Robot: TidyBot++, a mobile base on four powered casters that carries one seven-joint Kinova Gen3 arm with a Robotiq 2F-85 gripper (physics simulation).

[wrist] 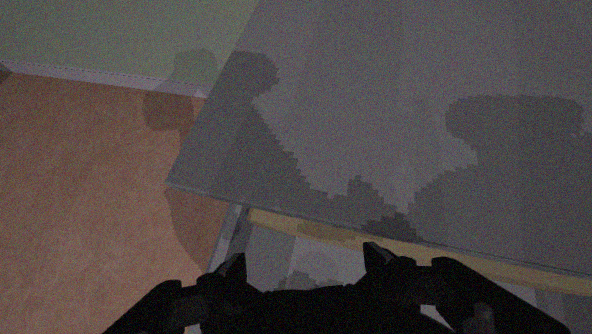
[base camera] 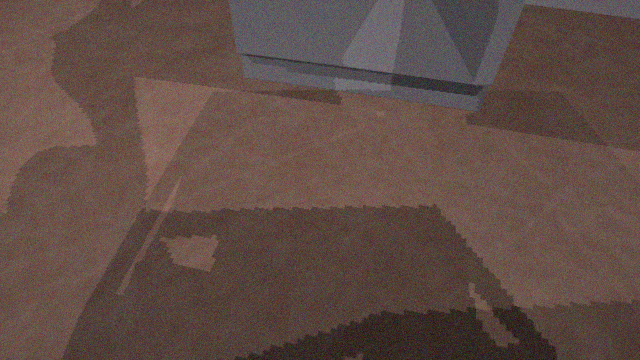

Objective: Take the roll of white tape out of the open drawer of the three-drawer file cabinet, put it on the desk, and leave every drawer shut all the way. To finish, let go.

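Observation:
The grey file cabinet (base camera: 295,30) (wrist: 360,140) shows its lower front at the top of the base view and its flat top in the wrist view. An open drawer (wrist: 226,240) sticks out from under the edge of the cabinet top, with a yellowish strip (wrist: 280,221) along its inner back. My gripper (wrist: 304,261) is open and empty, and its fingertips show over the back part of the drawer. The fingers and palm hide much of the drawer. The roll of white tape does not show in either view; a small dark shadow lies on the drawer bottom between the fingers.
The brown floor (base camera: 350,165) (wrist: 90,200) lies in front of and beside the cabinet, with shadows across it. A green surface (wrist: 100,30) with a pale strip (wrist: 110,82) along its edge is at the upper left of the wrist view. The desk cannot be made out.

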